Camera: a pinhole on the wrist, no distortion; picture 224 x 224 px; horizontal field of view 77.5 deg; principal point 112.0 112.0 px. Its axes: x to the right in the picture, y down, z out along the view. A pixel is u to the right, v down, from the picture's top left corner.
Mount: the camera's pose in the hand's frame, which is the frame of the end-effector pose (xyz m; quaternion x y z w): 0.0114 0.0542 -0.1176 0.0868 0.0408 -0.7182 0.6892
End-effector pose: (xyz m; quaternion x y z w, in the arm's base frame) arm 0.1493 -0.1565 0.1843 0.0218 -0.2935 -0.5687 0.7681
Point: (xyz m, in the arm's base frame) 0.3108 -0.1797 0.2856
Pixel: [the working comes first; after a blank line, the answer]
In the camera's frame: -0.1360 0.0832 0.0895

outside the picture
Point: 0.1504 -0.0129 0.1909
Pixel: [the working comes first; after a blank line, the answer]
In the camera's frame: -0.0250 -0.1252 0.1719

92 10
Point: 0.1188 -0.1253 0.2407
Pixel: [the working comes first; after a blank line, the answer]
In the camera's frame: 0.0146 -0.0067 0.1947

122 107
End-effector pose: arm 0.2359 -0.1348 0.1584 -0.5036 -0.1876 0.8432 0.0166
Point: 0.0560 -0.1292 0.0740
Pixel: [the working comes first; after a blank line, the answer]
In the camera's frame: 0.0116 0.1662 0.2304

119 213
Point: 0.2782 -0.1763 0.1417
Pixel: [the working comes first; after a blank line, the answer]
In the camera's frame: -0.0115 -0.0216 0.0876

94 78
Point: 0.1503 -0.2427 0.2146
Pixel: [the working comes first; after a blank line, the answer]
In the camera's frame: -0.0566 -0.0255 0.2427

79 97
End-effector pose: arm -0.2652 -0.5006 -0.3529 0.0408 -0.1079 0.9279 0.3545
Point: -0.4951 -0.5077 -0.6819
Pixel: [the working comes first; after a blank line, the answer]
In the camera's frame: -0.1252 0.0852 -0.2330

behind the camera
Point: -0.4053 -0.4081 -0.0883
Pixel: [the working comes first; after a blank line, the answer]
In the camera's frame: 0.0012 0.2178 0.3474

112 199
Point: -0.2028 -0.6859 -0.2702
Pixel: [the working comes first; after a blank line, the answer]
In the camera's frame: -0.0617 -0.1516 0.2431

77 25
